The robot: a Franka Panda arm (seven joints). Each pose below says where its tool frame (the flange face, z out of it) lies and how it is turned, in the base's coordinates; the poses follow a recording.
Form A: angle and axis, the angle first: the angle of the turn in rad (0 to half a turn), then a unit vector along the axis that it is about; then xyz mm.
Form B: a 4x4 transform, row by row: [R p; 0 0 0 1], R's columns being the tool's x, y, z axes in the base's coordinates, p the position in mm. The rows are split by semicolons. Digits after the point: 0 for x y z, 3 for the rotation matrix.
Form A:
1: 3.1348, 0.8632, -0.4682, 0.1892, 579, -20, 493
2: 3.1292, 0.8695, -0.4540, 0.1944, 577, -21, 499
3: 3.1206, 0.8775, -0.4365, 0.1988, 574, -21, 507
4: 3.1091, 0.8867, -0.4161, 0.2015, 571, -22, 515
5: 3.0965, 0.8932, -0.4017, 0.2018, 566, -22, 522
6: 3.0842, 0.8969, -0.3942, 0.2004, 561, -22, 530
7: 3.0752, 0.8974, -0.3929, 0.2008, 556, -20, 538
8: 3.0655, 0.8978, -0.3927, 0.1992, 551, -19, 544
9: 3.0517, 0.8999, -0.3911, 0.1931, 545, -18, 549
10: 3.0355, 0.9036, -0.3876, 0.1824, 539, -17, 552
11: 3.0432, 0.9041, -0.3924, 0.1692, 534, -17, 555
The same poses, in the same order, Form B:
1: 0.490, -0.809, 0.323, 579; -0.807, -0.562, -0.183, -20; 0.330, -0.171, -0.928, 493; 0, 0, 0, 1
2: 0.512, -0.792, 0.332, 577; -0.787, -0.588, -0.187, -21; 0.344, -0.166, -0.924, 499; 0, 0, 0, 1
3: 0.540, -0.770, 0.340, 574; -0.762, -0.619, -0.192, -21; 0.358, -0.155, -0.921, 507; 0, 0, 0, 1
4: 0.573, -0.744, 0.344, 571; -0.731, -0.653, -0.196, -22; 0.371, -0.139, -0.918, 515; 0, 0, 0, 1
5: 0.596, -0.726, 0.342, 566; -0.708, -0.676, -0.202, -22; 0.378, -0.122, -0.918, 522; 0, 0, 0, 1
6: 0.609, -0.718, 0.337, 561; -0.695, -0.688, -0.209, -22; 0.382, -0.106, -0.918, 530; 0, 0, 0, 1
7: 0.611, -0.718, 0.334, 556; -0.691, -0.689, -0.217, -20; 0.386, -0.098, -0.917, 538; 0, 0, 0, 1
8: 0.613, -0.719, 0.327, 551; -0.689, -0.689, -0.224, -19; 0.387, -0.088, -0.918, 544; 0, 0, 0, 1
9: 0.620, -0.720, 0.312, 545; -0.685, -0.691, -0.232, -18; 0.382, -0.070, -0.922, 549; 0, 0, 0, 1
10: 0.634, -0.718, 0.288, 539; -0.679, -0.695, -0.237, -17; 0.370, -0.045, -0.928, 552; 0, 0, 0, 1
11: 0.636, -0.724, 0.267, 534; -0.691, -0.688, -0.221, -17; 0.344, -0.044, -0.938, 555; 0, 0, 0, 1
